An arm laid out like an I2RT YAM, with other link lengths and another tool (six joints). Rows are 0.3 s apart.
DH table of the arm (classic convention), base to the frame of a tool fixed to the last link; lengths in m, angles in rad. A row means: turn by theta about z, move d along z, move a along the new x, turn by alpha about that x. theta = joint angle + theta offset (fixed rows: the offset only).
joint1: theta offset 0, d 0.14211, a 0.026, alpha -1.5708
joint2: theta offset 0, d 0, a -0.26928, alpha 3.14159
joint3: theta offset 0.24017, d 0, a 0.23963, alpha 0
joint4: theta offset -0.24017, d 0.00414, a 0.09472, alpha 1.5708
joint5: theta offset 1.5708, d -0.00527, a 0, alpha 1.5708
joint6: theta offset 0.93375, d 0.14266, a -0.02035, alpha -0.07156
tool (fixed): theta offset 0, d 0.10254, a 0, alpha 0
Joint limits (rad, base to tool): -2.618..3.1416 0..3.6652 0..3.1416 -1.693..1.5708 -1.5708..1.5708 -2.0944..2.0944
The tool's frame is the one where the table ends.
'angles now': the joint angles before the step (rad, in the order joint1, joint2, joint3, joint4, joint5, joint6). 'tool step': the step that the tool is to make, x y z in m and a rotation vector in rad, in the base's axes. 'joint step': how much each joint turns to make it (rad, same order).
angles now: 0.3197 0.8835 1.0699 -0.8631 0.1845 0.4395
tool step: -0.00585 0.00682 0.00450 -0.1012 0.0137 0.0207
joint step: 0.1118 0.0402 0.0715 -0.0788 0.1270 -0.0098
